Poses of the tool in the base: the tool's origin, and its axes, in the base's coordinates. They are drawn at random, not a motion.
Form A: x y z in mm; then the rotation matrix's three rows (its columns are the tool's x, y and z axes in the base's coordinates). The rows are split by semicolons.
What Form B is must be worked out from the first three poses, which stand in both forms.
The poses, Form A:
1: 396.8 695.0 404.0; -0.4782 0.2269 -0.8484; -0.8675 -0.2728 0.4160; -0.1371 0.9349 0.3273
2: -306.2 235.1 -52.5; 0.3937 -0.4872 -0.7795; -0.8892 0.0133 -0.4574; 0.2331 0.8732 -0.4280
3: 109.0 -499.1 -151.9; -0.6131 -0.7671 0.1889; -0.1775 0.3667 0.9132; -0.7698 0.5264 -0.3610
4: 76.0 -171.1 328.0; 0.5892 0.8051 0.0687; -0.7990 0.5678 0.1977; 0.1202 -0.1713 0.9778
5: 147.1 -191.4 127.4; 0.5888 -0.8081 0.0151; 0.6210 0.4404 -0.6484; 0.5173 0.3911 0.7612
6: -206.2 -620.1 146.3; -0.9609 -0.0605 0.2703; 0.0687 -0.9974 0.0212; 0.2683 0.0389 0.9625
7: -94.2 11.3 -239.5; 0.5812 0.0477 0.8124; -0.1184 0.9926 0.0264; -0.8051 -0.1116 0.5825
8: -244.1 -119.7 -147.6; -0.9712 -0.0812 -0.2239; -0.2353 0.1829 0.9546; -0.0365 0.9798 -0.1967
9: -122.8 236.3 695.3; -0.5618 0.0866 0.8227; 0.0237 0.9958 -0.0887; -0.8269 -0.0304 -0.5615
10: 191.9 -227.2 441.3; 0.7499 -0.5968 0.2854; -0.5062 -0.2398 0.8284; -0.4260 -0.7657 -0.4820
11: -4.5 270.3 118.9; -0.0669 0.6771 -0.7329; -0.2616 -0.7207 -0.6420; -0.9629 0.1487 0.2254
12: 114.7 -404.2 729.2; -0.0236 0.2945 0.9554; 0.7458 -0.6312 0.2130; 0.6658 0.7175 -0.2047
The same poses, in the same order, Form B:
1: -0.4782 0.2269 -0.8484 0.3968; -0.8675 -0.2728 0.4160 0.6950; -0.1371 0.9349 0.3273 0.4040; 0 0 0 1
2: 0.3937 -0.4872 -0.7795 -0.3062; -0.8892 0.0133 -0.4574 0.2351; 0.2331 0.8732 -0.4280 -0.0525; 0 0 0 1
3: -0.6131 -0.7671 0.1889 0.1090; -0.1775 0.3667 0.9132 -0.4991; -0.7698 0.5264 -0.3610 -0.1519; 0 0 0 1
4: 0.5892 0.8051 0.0687 0.0760; -0.7990 0.5678 0.1977 -0.1711; 0.1202 -0.1713 0.9778 0.3280; 0 0 0 1
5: 0.5888 -0.8081 0.0151 0.1471; 0.6210 0.4404 -0.6484 -0.1914; 0.5173 0.3911 0.7612 0.1274; 0 0 0 1
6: -0.9609 -0.0605 0.2703 -0.2062; 0.0687 -0.9974 0.0212 -0.6201; 0.2683 0.0389 0.9625 0.1463; 0 0 0 1
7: 0.5812 0.0477 0.8124 -0.0942; -0.1184 0.9926 0.0264 0.0113; -0.8051 -0.1116 0.5825 -0.2395; 0 0 0 1
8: -0.9712 -0.0812 -0.2239 -0.2441; -0.2353 0.1829 0.9546 -0.1197; -0.0365 0.9798 -0.1967 -0.1476; 0 0 0 1
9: -0.5618 0.0866 0.8227 -0.1228; 0.0237 0.9958 -0.0887 0.2363; -0.8269 -0.0304 -0.5615 0.6953; 0 0 0 1
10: 0.7499 -0.5968 0.2854 0.1919; -0.5062 -0.2398 0.8284 -0.2272; -0.4260 -0.7657 -0.4820 0.4413; 0 0 0 1
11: -0.0669 0.6771 -0.7329 -0.0045; -0.2616 -0.7207 -0.6420 0.2703; -0.9629 0.1487 0.2254 0.1189; 0 0 0 1
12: -0.0236 0.2945 0.9554 0.1147; 0.7458 -0.6312 0.2130 -0.4042; 0.6658 0.7175 -0.2047 0.7292; 0 0 0 1
